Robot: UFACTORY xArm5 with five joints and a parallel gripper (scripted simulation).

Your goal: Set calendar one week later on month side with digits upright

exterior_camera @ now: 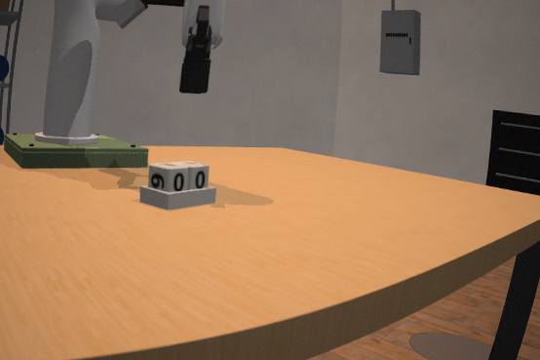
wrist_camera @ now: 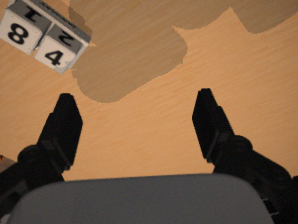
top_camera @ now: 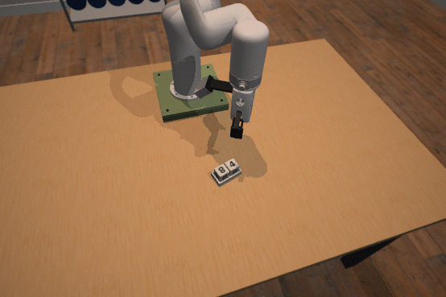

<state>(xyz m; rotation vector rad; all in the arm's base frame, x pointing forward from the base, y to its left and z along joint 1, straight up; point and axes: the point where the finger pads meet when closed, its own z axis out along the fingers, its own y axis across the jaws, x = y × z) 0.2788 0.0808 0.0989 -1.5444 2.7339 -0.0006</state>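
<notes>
Now: hand 100 mm above the digit cube, 80 mm short of it and 70 mm to the left of it. Round my hand: tray: 120 mm below, 70 mm ahead, 60 mm to the right.
</notes>
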